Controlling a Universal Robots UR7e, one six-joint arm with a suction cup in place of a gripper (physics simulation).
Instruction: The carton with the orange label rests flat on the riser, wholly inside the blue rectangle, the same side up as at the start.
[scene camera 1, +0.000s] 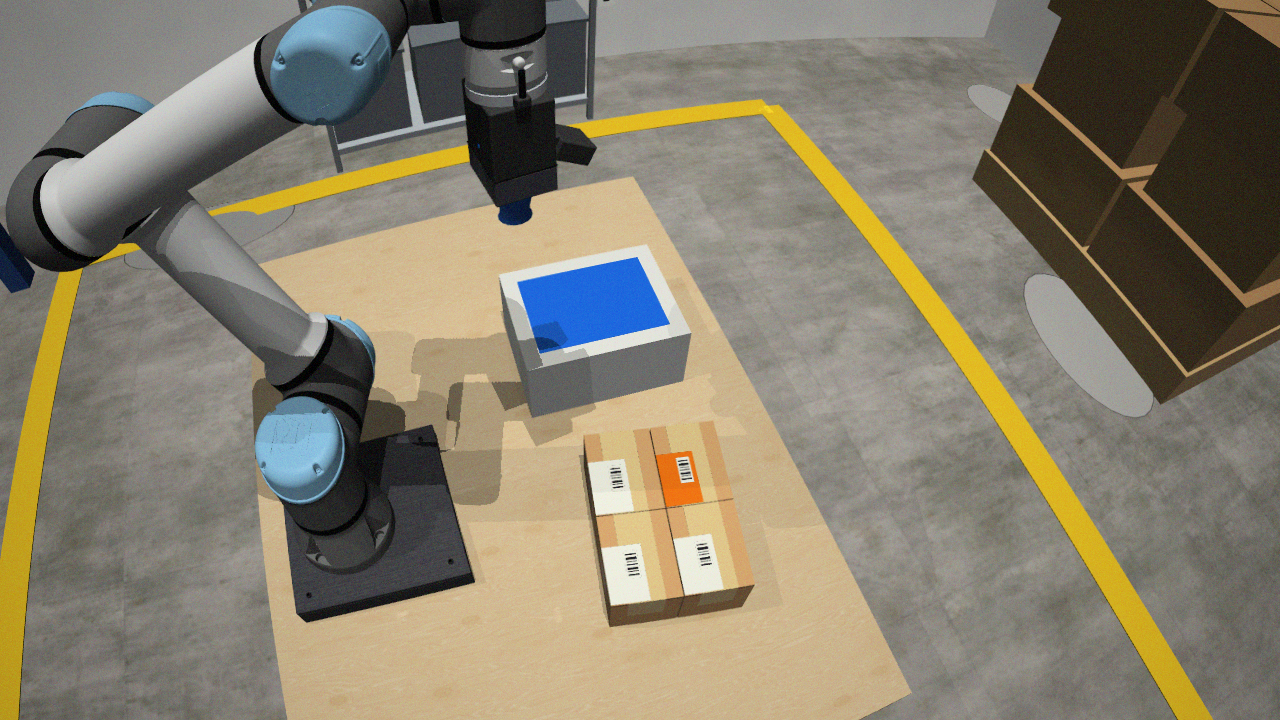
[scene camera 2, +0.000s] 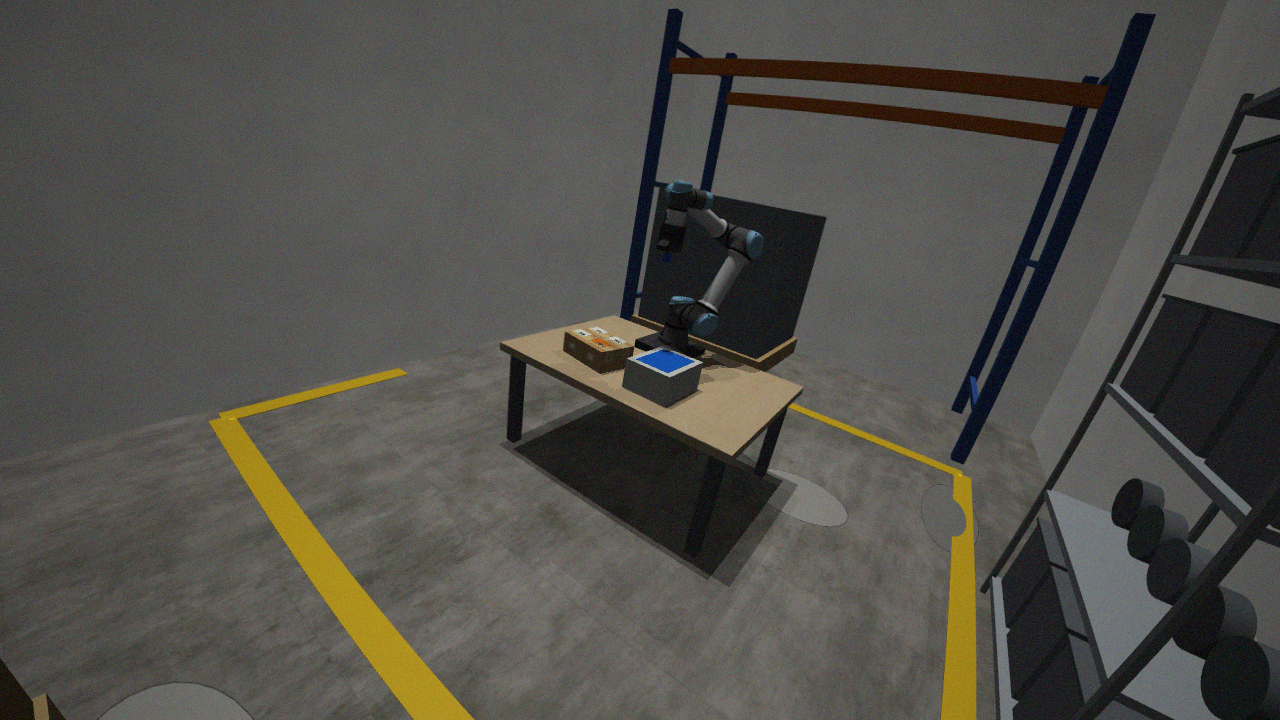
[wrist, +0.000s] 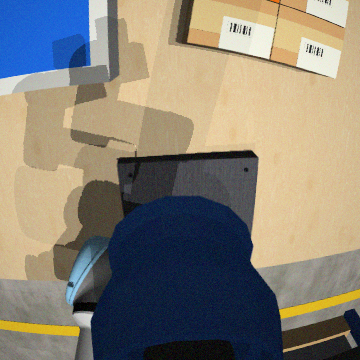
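Where they show: hand, its tool point: (scene camera 1: 515, 214) (scene camera 2: 666, 261) (wrist: 180, 259); arm's base, origin of its link: (scene camera 1: 345, 527) (scene camera 2: 672, 341).
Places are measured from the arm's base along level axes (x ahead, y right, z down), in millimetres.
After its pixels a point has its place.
The carton with the orange label (scene camera 1: 680, 479) {x 450, y 155, z -57 mm} (scene camera 2: 601, 341) {x 435, y 158, z -57 mm} lies flat in a two-by-two block with three white-labelled cartons, label up; in the wrist view a sliver of its orange label (wrist: 273, 1) {x 415, y 176, z -54 mm} shows at the top edge. The grey riser (scene camera 1: 617, 367) {x 466, y -59, z -43 mm} (scene camera 2: 657, 385) {x 603, y -195, z -35 mm} (wrist: 98, 10) {x 432, y -76, z -86 mm} stands on the table beside the block. The blue rectangle (scene camera 1: 599, 295) {x 488, y -167, z -85 mm} (scene camera 2: 664, 360) {x 477, y -155, z -86 mm} (wrist: 40, 30) {x 429, y -160, z -86 mm} on its top bears no carton. My gripper, a dark blue suction cup (scene camera 1: 514, 214) (scene camera 2: 666, 257) (wrist: 180, 250), hangs high above the table, apart from the cartons and riser, with nothing on it.
The white-labelled cartons (scene camera 1: 613, 488) {x 364, y 127, z -58 mm} (scene camera 1: 623, 573) {x 318, y 242, z -57 mm} (scene camera 1: 698, 564) {x 408, y 274, z -57 mm} touch the orange-labelled one or each other. The arm's dark base plate (scene camera 1: 420, 546) {x 94, y 72, z -3 mm} (wrist: 200, 175) {x 128, y 27, z 0 mm} stands on the wooden table (scene camera 1: 537, 662) {x 174, y 280, z 34 mm} (scene camera 2: 751, 411) {x 391, y -519, z 34 mm}. Stacked brown boxes (scene camera 1: 1074, 134) stand on the floor at the right in scene camera 1.
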